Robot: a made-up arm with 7 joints. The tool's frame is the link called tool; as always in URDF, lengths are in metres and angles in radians. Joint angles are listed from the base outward.
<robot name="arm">
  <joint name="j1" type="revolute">
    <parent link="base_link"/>
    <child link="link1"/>
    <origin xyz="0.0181 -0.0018 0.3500"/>
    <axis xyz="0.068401 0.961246 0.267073"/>
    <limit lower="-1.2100" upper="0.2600"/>
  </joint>
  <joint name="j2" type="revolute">
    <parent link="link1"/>
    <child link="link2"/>
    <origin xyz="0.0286 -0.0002 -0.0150"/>
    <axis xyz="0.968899 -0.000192 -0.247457"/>
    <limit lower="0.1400" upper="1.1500"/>
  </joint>
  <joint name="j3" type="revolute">
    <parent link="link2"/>
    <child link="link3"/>
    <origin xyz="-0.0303 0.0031 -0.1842"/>
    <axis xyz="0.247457 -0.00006 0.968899"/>
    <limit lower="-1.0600" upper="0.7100"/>
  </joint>
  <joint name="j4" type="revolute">
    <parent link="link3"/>
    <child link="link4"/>
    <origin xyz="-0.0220 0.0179 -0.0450"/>
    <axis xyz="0.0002 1 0.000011"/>
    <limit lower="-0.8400" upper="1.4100"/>
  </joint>
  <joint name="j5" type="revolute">
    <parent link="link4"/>
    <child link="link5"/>
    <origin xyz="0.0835 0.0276 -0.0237"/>
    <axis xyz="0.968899 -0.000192 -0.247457"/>
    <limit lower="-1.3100" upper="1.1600"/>
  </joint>
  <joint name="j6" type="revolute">
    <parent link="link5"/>
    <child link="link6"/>
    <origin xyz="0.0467 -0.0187 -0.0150"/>
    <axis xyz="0.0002 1 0.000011"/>
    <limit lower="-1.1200" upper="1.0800"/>
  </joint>
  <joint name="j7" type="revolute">
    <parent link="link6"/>
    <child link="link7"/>
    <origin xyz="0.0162 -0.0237 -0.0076"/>
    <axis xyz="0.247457 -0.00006 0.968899"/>
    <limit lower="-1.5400" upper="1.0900"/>
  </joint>
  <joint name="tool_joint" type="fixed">
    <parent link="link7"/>
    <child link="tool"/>
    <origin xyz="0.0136 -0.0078 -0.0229" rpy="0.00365 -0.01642 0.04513"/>
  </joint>
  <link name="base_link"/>
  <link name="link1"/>
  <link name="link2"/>
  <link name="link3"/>
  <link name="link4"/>
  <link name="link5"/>
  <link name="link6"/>
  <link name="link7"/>
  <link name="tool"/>
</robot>
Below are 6 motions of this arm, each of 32 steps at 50 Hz.
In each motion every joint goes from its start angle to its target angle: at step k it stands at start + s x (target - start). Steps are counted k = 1, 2, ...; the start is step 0. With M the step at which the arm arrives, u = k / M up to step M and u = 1 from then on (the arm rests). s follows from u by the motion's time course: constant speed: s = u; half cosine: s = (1 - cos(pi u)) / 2; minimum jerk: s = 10 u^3 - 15 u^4 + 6 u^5.
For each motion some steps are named. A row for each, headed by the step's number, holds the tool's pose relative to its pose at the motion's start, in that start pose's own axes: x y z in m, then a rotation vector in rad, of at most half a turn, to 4 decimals.
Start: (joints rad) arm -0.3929 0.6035 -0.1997 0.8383 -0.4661 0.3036 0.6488
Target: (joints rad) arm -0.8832 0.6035 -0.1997 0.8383 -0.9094 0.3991 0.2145
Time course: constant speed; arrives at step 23
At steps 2, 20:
2: 0.0021 -0.0036 0.0174 -0.0649 -0.0011 -0.0401
20: -0.0056 -0.0055 0.1798 -0.6282 -0.1092 -0.4837

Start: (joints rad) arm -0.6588 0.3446 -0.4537 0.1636 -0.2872 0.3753 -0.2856
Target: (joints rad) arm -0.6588 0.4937 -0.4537 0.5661 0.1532 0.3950 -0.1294
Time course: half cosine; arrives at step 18
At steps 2, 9, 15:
2: -0.0010 0.0023 -0.0026 0.0144 0.0168 0.0121
9: -0.0245 0.0402 -0.0393 0.2461 0.2798 0.1811
15: -0.0587 0.0753 -0.0648 0.4701 0.5224 0.3017

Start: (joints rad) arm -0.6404 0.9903 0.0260 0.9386 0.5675 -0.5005 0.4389
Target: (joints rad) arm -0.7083 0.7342 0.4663 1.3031 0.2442 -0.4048 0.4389
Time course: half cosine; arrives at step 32
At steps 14, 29, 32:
14: -0.0177 -0.0328 0.0094 -0.1818 0.3009 0.1705
29: -0.0409 -0.0877 0.0426 -0.4747 0.7488 0.3622
32: -0.0416 -0.0898 0.0444 -0.4862 0.7659 0.3680

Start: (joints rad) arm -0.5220 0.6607 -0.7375 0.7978 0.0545 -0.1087 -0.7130
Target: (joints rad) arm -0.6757 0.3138 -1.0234 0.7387 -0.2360 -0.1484 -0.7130
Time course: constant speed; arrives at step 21
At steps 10, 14, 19, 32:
10: 0.0605 -0.0101 0.0560 0.0077 -0.2386 -0.1243
14: 0.0808 -0.0163 0.0812 0.0126 -0.3290 -0.1797
19: 0.1030 -0.0259 0.1142 0.0201 -0.4372 -0.2537
32: 0.1107 -0.0304 0.1278 0.0235 -0.4788 -0.2848

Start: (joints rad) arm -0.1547 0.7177 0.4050 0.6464 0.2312 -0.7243 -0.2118
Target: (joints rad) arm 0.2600 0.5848 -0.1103 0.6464 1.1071 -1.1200 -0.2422
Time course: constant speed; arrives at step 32
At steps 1, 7, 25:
1: -0.0048 -0.0044 -0.0006 0.0062 -0.0010 -0.0459
7: -0.0357 -0.0295 -0.0024 0.0264 -0.0202 -0.3229
25: -0.1416 -0.0856 0.0143 -0.0872 -0.2049 -1.1345

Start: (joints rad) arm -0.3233 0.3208 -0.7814 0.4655 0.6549 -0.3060 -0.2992
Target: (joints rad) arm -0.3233 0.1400 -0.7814 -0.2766 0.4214 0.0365 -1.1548
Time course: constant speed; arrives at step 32
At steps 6, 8, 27, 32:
6: 0.0195 0.0128 0.0207 -0.0280 -0.0812 -0.0520
8: 0.0251 0.0171 0.0282 -0.0363 -0.1099 -0.0709
27: 0.0533 0.0540 0.1072 -0.0666 -0.4152 -0.2954
32: 0.0531 0.0617 0.1286 -0.0532 -0.5017 -0.3687

